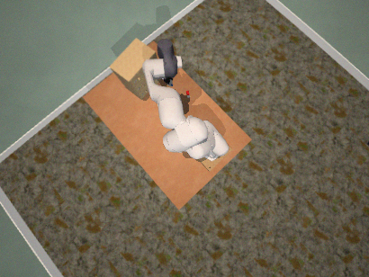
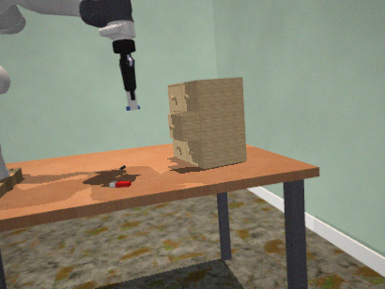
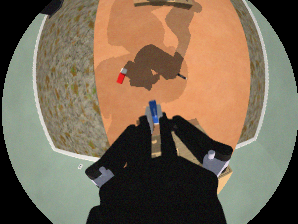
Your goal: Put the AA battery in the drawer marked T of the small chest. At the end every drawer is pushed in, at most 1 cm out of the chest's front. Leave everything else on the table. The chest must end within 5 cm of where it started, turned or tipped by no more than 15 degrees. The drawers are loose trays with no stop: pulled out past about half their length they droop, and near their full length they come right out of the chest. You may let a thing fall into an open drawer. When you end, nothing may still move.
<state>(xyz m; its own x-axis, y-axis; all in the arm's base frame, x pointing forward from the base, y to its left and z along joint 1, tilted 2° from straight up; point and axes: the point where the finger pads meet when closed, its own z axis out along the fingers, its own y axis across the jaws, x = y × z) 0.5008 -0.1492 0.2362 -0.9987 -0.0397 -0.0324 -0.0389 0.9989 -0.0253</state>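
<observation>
Right now my hand is 230 mm short of the drawer, 20 mm to the left of it and 130 mm above it. Also, from my hand: white cylinder (100 mm behind, 110 mm to the right, 260 mm below); then blue AA battery (30 mm below); then small black piece (40 mm behind, 130 mm to the left, 260 mm below).
</observation>
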